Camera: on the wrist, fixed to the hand. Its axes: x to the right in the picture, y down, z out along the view.
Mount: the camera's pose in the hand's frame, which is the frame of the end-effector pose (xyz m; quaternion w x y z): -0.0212 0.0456 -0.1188 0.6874 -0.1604 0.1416 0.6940
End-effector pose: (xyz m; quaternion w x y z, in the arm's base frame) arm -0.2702 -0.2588 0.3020 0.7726 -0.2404 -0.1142 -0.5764
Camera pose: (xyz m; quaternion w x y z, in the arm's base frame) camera -0.2456 -0.2908 0.1795 0.9088 -0.2868 0.2902 0.0876
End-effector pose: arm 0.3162 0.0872 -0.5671 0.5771 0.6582 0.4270 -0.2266
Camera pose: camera 0.3194 0.1955 -0.4970 0.5991 0.6883 -0.0452 0.4065
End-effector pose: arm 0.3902 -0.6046 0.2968 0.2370 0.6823 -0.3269 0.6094
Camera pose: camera 0.2754 -0.5462 0.2897 0.1043 -0.1178 0.7625 -0.6276
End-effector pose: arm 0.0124 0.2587 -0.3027 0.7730 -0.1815 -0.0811 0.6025
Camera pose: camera 0.0066 0.2261 -0.4274 0.0956 -0.3904 0.0830 0.9119
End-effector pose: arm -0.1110 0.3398 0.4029 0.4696 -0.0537 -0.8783 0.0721
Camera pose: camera 0.0009 0.3903 0.4427 0.3885 -0.7320 -0.5116 0.2270
